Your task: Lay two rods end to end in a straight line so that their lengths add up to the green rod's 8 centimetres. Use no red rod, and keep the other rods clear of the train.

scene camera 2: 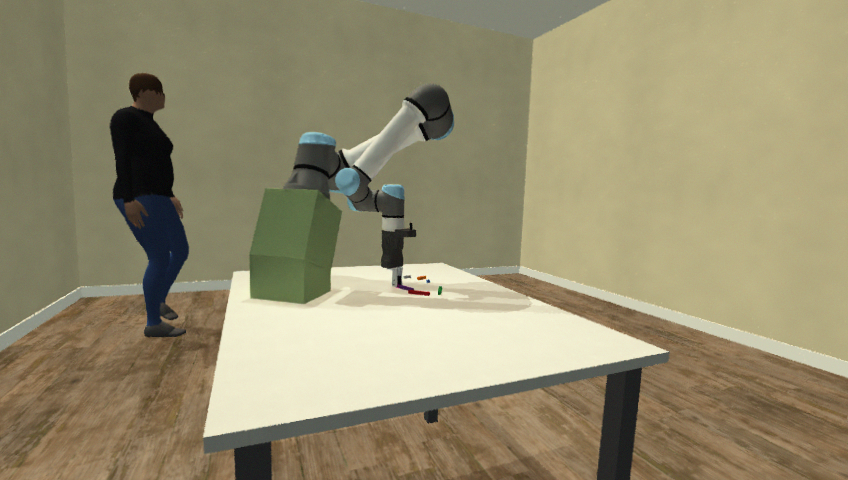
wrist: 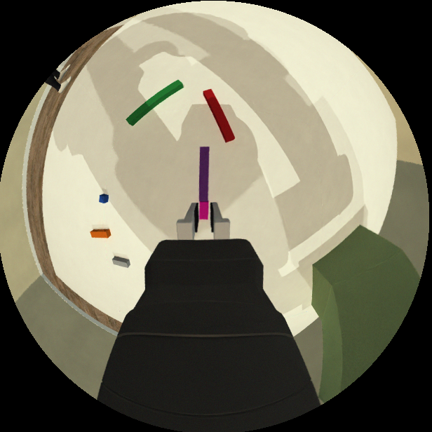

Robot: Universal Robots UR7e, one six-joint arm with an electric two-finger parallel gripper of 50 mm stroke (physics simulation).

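Pixels of known places: gripper, fingertip midpoint: (scene camera 2: 397,286); arm's base, origin of the base link: (scene camera 2: 305,200).
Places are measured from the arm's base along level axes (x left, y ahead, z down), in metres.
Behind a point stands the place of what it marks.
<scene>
A purple rod (scene camera 2: 405,287) @(x -0.078, y 0.321, z 0.284 m) (wrist: 204,175) lies straight ahead of the gripper. A short magenta rod (wrist: 203,211) lies at its near end, in line with it and seemingly touching it. My gripper (scene camera 2: 396,284) @(x -0.040, y 0.302, z 0.287 m) (wrist: 204,211) is low at the table, its fingers partly open on either side of the magenta rod, with a narrow gap at each side. The green rod (scene camera 2: 440,290) @(x -0.140, y 0.424, z 0.284 m) (wrist: 155,102) lies apart, at the upper left in the wrist view. A red rod (scene camera 2: 418,292) @(x -0.151, y 0.342, z 0.284 m) (wrist: 219,116) lies slanted beyond the purple rod's far end, a little apart from it.
A blue cube (scene camera 2: 427,280) @(x 0.008, y 0.432, z 0.283 m) (wrist: 103,198), an orange rod (scene camera 2: 421,277) @(x 0.066, y 0.428, z 0.283 m) (wrist: 100,233) and a grey rod (scene camera 2: 407,276) @(x 0.096, y 0.382, z 0.284 m) (wrist: 121,261) lie left in the wrist view. The green pedestal (scene camera 2: 282,243) @(x -0.131, y -0.072, z 0.123 m) (wrist: 370,280) stands on the table (scene camera 2: 416,350) @(x -0.592, y 0.187, z 0.291 m). A person (scene camera 2: 142,154) stands behind the table's left side.
</scene>
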